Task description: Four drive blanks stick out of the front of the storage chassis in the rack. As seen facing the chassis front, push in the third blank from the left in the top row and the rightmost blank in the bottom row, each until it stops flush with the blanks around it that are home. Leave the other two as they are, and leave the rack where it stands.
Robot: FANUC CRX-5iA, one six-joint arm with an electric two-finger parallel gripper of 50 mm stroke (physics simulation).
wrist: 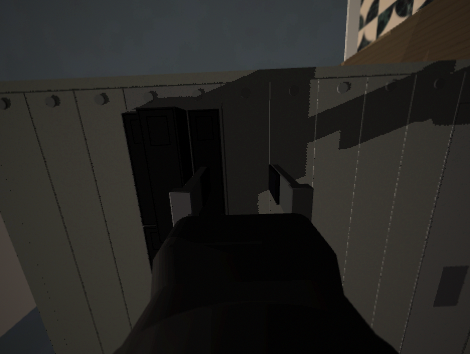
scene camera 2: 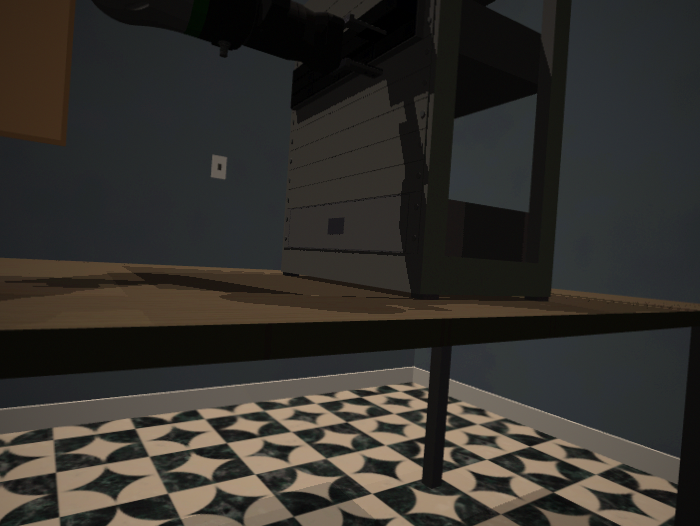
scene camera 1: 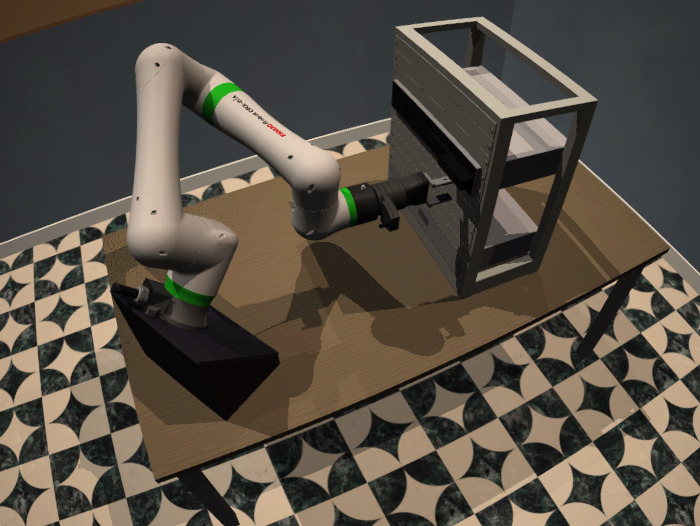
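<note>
The storage chassis (scene camera 1: 423, 128) (scene camera 2: 308, 90) is the dark band across the front of the grey rack (scene camera 1: 491, 164) (scene camera 2: 443, 186). In the wrist view it runs vertically. One dark blank (wrist: 159, 131) near its upper end stands out from its surroundings. Another blank (wrist: 205, 127), in the row nearer the gripper's middle, looks set further back; whether it is flush I cannot tell. My gripper (scene camera 1: 447, 189) (scene camera 2: 379, 52) (wrist: 239, 178) is open and empty at the rack front. One finger overlaps the chassis's lower row, the other the grey panel below. Contact is unclear. The hand and shadow hide other blanks.
Grey panels (scene camera 2: 350, 169) (wrist: 390, 210) with screw heads along the side cover the rack front below the chassis. The rack stands on the wooden table (scene camera 1: 350, 367) (scene camera 2: 169, 313). The robot's dark base (scene camera 1: 226, 361) is at the table's opposite end. A wall is behind the rack.
</note>
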